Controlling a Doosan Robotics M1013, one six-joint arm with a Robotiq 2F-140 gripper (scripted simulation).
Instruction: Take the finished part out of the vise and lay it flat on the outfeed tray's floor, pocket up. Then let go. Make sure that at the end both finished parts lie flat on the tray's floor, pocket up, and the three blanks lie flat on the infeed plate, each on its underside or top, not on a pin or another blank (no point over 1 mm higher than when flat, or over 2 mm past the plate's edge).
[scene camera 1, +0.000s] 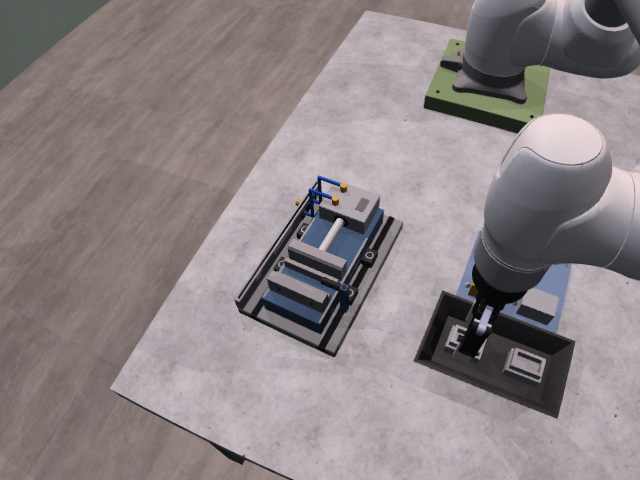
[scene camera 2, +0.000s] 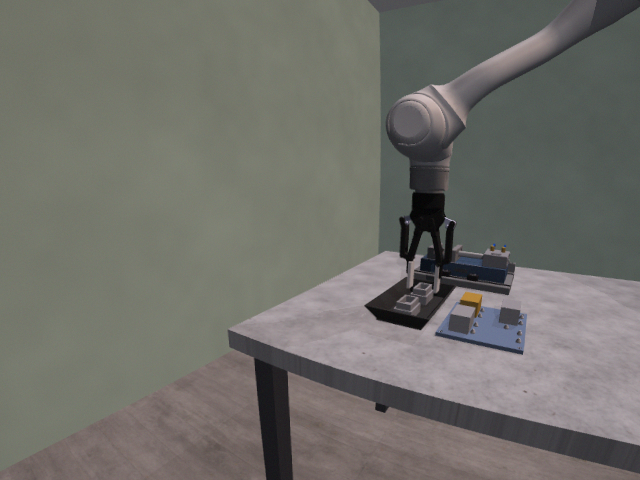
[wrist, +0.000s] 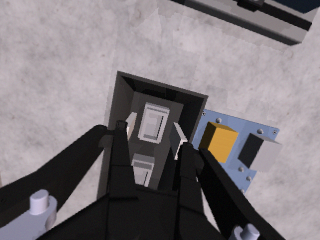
Observation:
In view: my gripper (scene camera 2: 422, 289), an orange block (wrist: 217, 138) and a blue fixture plate (wrist: 243, 127).
My gripper is seen too in scene camera 1 (scene camera 1: 467, 340) and in the wrist view (wrist: 153, 125).

